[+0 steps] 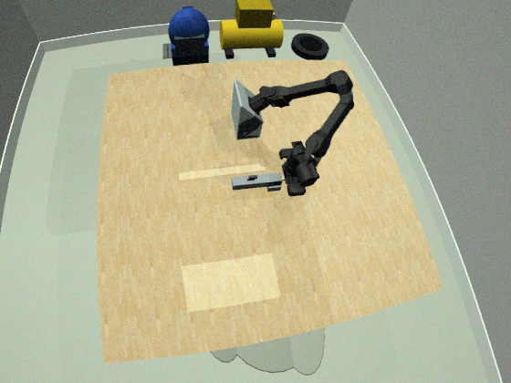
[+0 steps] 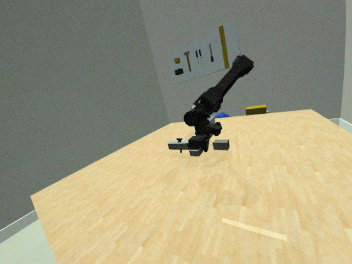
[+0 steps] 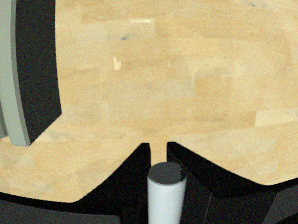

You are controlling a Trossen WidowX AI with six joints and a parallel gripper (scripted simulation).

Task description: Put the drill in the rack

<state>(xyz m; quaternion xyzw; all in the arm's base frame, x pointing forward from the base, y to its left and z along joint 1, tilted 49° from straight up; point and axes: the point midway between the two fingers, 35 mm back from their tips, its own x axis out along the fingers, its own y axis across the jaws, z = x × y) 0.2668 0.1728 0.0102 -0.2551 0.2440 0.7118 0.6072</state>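
The drill bit lies 5 cm to the right of my gripper tip and 3 cm above it. From my gripper tip the other things lie so: rack 8 cm behind, 4 cm to the left; dark key 14 cm to the right, 3 cm above, 1 cm ahead.
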